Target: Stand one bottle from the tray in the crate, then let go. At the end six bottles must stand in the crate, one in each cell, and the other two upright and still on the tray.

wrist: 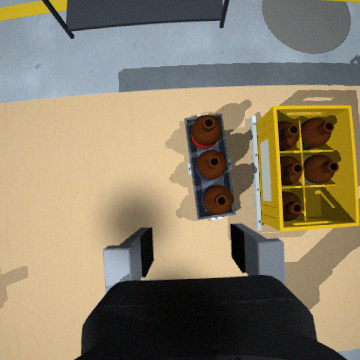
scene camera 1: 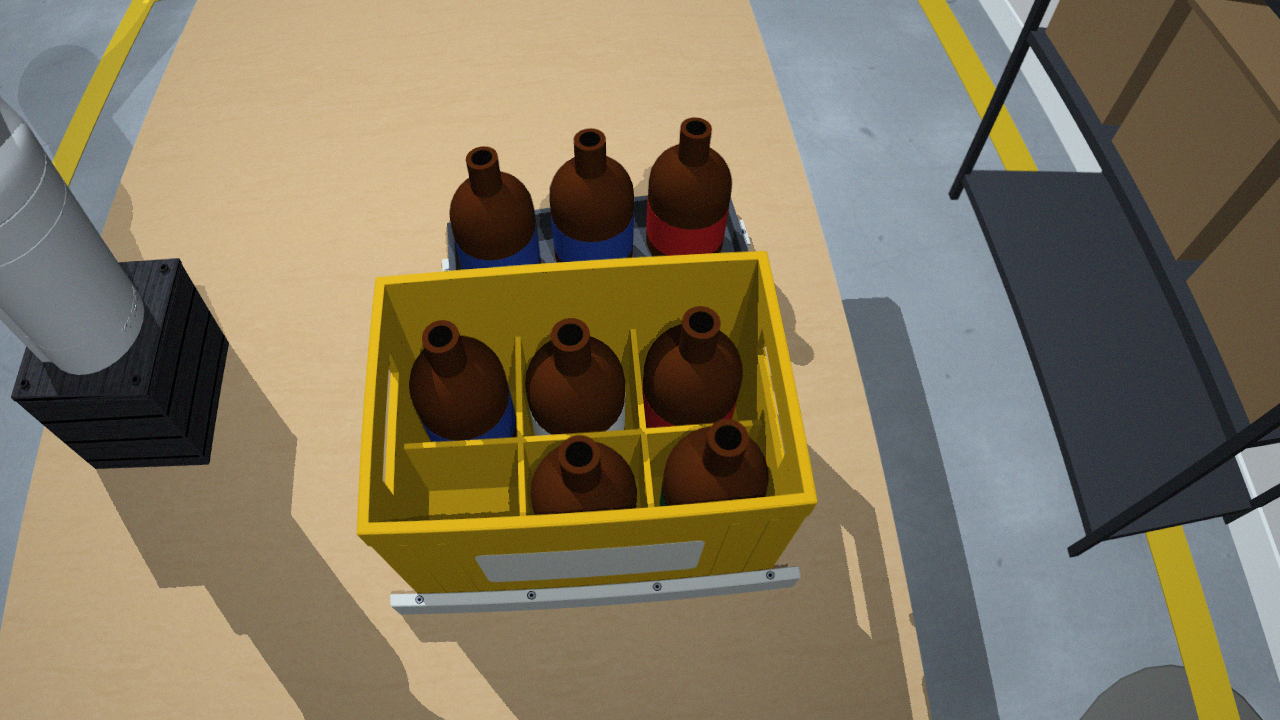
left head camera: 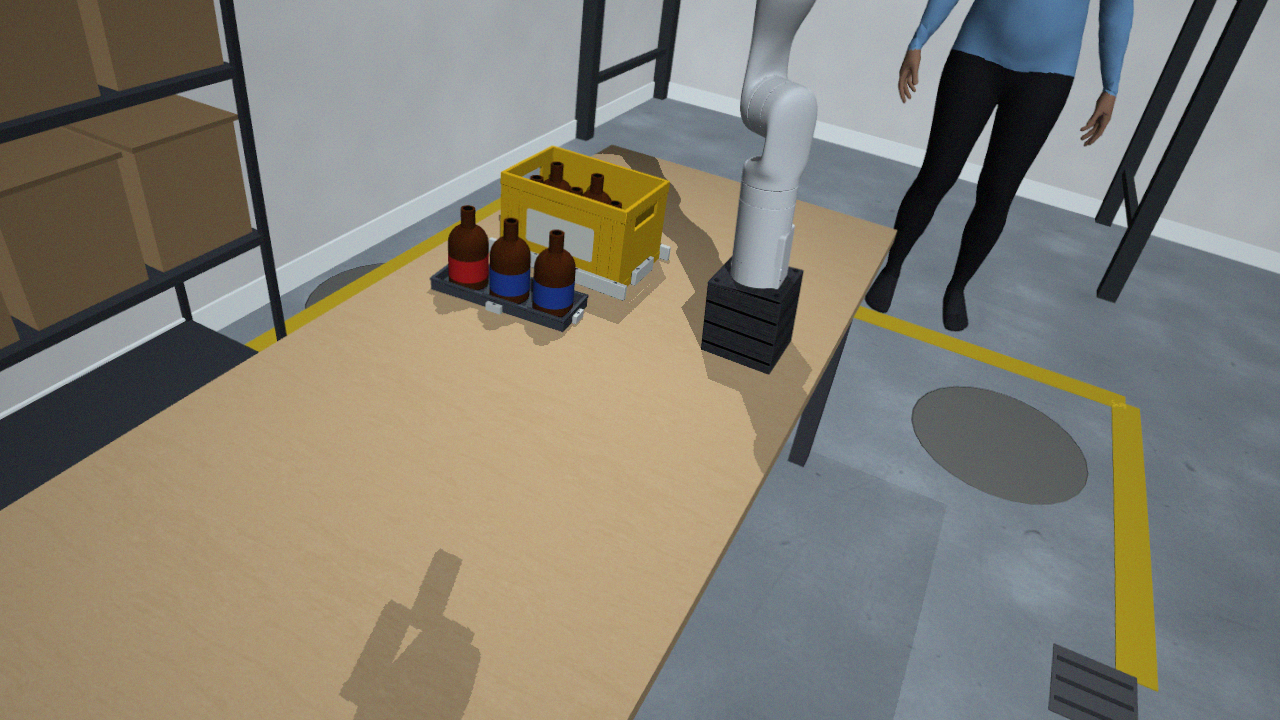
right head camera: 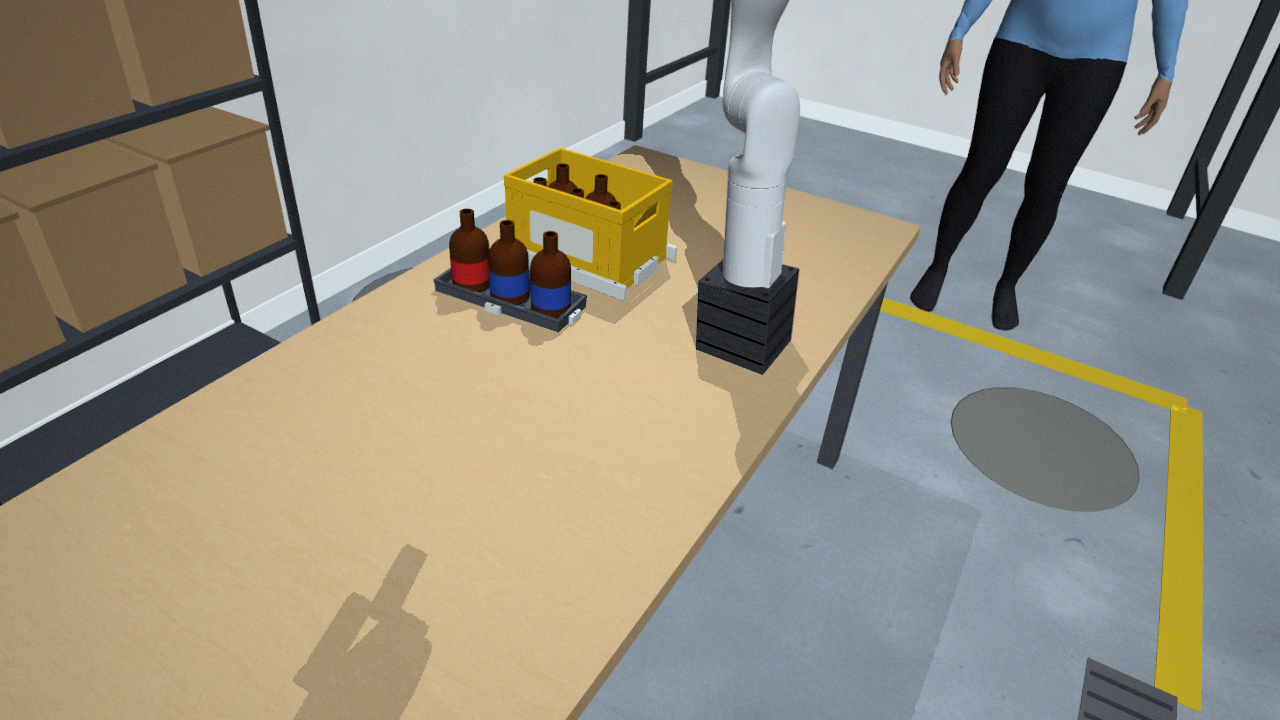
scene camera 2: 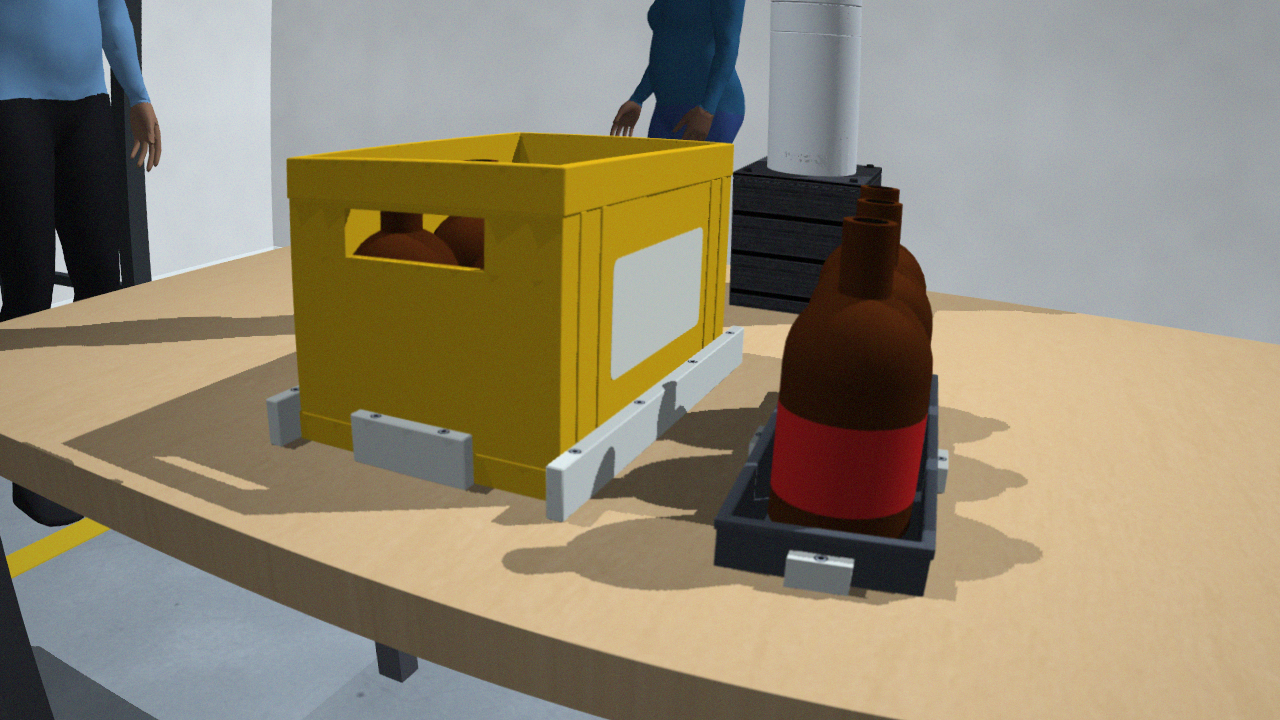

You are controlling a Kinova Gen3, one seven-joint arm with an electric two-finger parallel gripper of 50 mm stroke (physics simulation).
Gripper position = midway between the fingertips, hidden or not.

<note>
In view: my gripper (wrist: 191, 241), a yellow crate (scene camera 2: 605, 257), a red-labelled bottle (scene camera 2: 857, 363), a dark tray (scene camera 2: 746, 539), a blue-labelled bottle (scene camera 1: 492, 216), a blue-labelled bottle (scene camera 1: 591, 196), a red-labelled bottle (scene camera 1: 693, 372) and a blue-labelled bottle (scene camera 1: 457, 384).
The yellow crate also shows in the wrist view (wrist: 323, 204), in scene camera 1 (scene camera 1: 455, 516), in the left head camera view (left head camera: 611, 242) and in the right head camera view (right head camera: 612, 243). The dark tray is seen too in the wrist view (wrist: 199, 184), in scene camera 1 (scene camera 1: 640, 249), in the left head camera view (left head camera: 440, 282) and in the right head camera view (right head camera: 443, 283).
</note>
